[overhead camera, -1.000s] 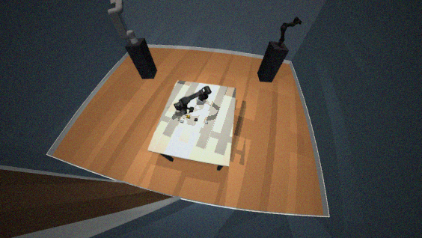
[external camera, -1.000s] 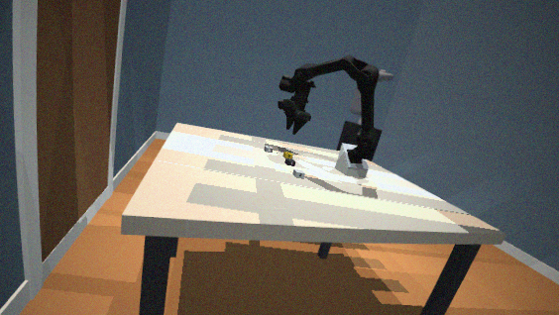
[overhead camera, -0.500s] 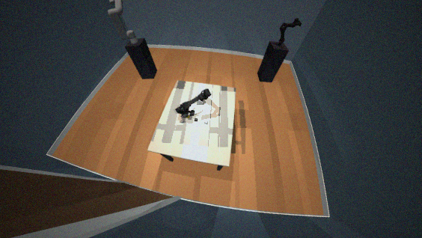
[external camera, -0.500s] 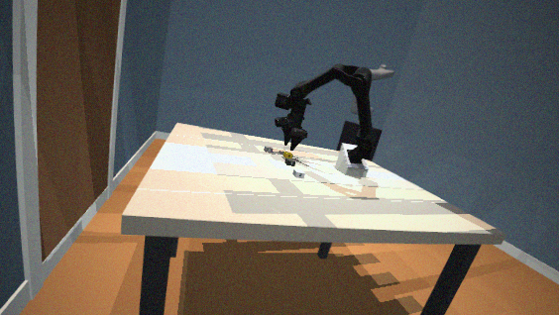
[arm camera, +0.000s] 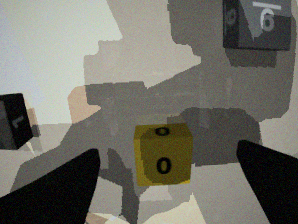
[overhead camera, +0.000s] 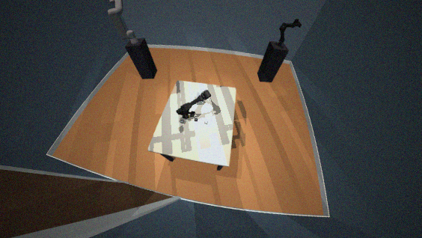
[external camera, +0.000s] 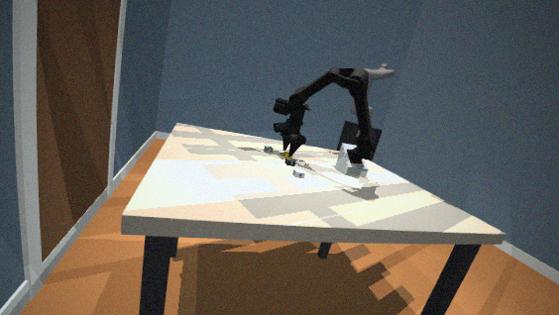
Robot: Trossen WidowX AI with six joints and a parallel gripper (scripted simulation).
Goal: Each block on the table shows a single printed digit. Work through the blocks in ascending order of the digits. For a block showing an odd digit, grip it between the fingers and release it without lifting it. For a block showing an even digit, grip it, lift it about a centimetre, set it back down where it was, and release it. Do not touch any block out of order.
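The yellow block lies 10 mm behind my gripper tip and 10 mm below it. Also, from my gripper tip: grey block (60 mm ahead, 60 mm to the right, 10 mm below); then black block (40 mm ahead, 110 mm to the left, 10 mm below); then pale block (70 mm ahead, 230 mm to the left, 10 mm below).
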